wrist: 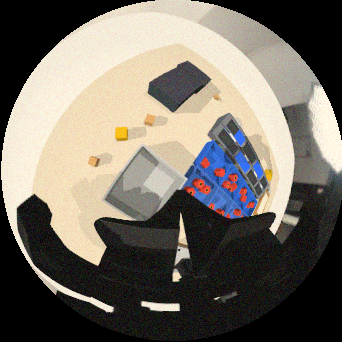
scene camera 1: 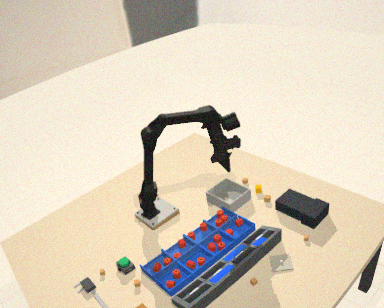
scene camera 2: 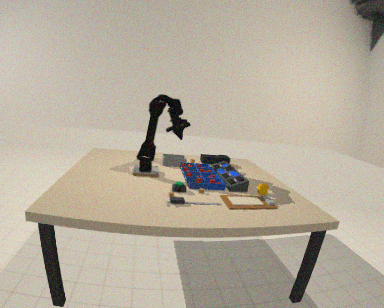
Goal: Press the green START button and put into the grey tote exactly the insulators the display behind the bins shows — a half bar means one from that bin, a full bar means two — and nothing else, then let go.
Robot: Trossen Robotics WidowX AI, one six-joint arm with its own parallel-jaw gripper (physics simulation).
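Frame: origin at the arm's base, x ahead, y left, z up, level; millimetres.
Seen in the pictures: gripper, fingertip midpoint: [wrist: 179, 193] [scene camera 1: 229, 171] [scene camera 2: 181, 139]; arm's base at its link origin: [wrist: 183, 263] [scene camera 1: 150, 213] [scene camera 2: 144, 170].
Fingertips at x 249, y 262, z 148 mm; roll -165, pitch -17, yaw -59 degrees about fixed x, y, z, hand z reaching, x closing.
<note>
Offsets run from my fingertips to a thing's middle. "spot": to the spot under its first point.
My gripper [scene camera 1: 229, 169] [scene camera 2: 181, 137] [wrist: 179, 193] is shut and empty, raised above the table near the grey tote {dx -36, dy +13, dz -143 mm} [scene camera 1: 219, 200] [scene camera 2: 174, 160] [wrist: 120, 207]. No red shows in the visible part of the tote's inside. The blue bins {dx +129, dy -131, dz -153 mm} [scene camera 1: 237, 215] [scene camera 2: 210, 187] [wrist: 215, 152] hold many red insulators {dx +107, dy -96, dz -152 mm} [scene camera 1: 239, 222] [wrist: 205, 162]; the fingers hide some in the wrist view. Behind the bins, the display [scene camera 1: 277, 235] [scene camera 2: 242, 186] [wrist: 219, 128] shows blue bars in several windows; their exact lengths are hard to read. The green START button {dx -100, dy -525, dz -150 mm} [scene camera 1: 124, 262] [scene camera 2: 179, 185] stands beside the bins.
A black box {dx +282, dy +101, dz -142 mm} [scene camera 1: 300, 204] [scene camera 2: 215, 159] [wrist: 175, 87] stands beyond the tote. A yellow cube {dx +42, dy +131, dz -157 mm} [scene camera 1: 258, 189] [wrist: 121, 133] and small orange cubes {dx +114, dy +96, dz -159 mm} [scene camera 1: 267, 198] [wrist: 149, 120] lie near the tote. A grey plate {dx +360, dy -175, dz -167 mm} [scene camera 1: 277, 266], a wooden frame {spot: dx +81, dy -696, dz -164 mm} [scene camera 2: 226, 202] and a plug-like tool {dx -68, dy -705, dz -160 mm} [scene camera 1: 88, 285] [scene camera 2: 177, 200] are also there.
</note>
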